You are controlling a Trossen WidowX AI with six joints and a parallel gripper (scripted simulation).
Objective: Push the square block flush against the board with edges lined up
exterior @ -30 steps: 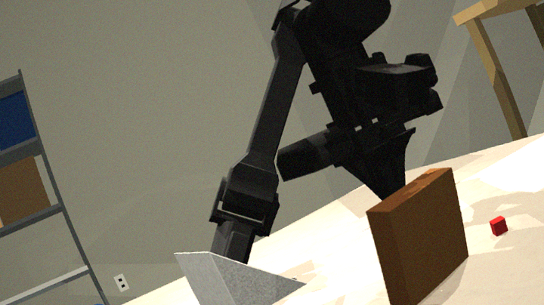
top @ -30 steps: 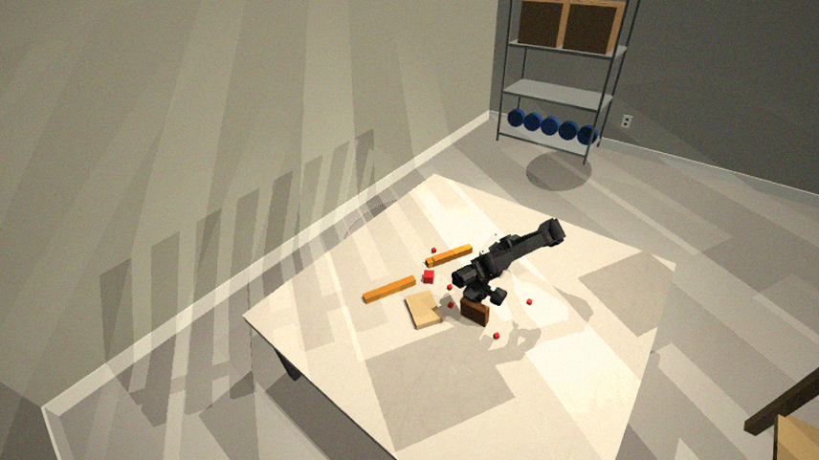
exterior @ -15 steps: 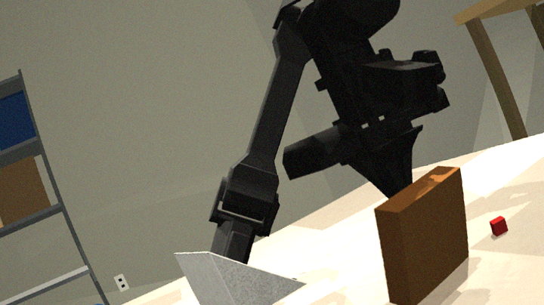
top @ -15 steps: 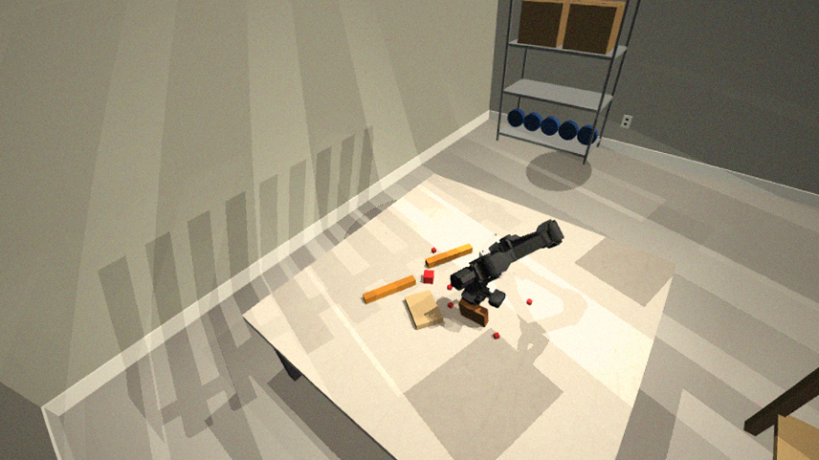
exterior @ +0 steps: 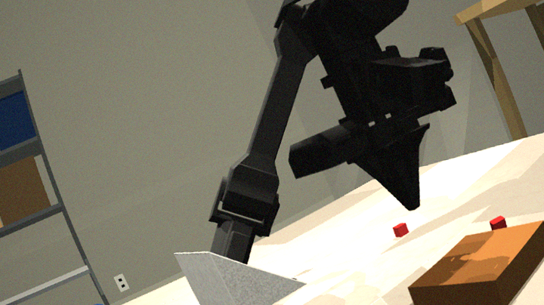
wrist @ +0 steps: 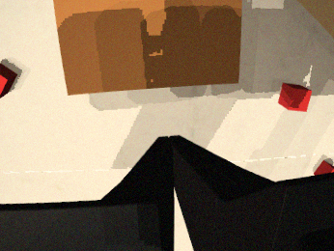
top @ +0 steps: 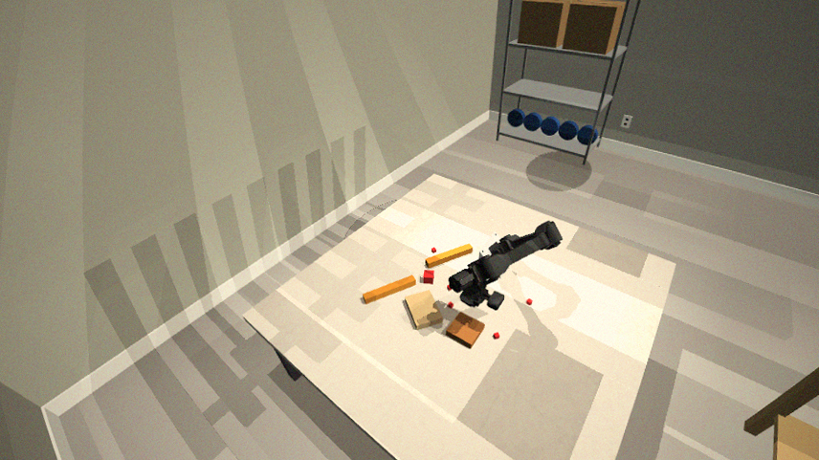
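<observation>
My gripper tip is now 25 cm to the left of the red cube, 6 cm above it and 5 cm past it. From my gripper tip the other things lie so: tan square block: 17 cm to the right, 9 cm ahead, 7 cm below; orange-brown square block: 7 cm below, 6 cm ahead, 1 cm to the left.
</observation>
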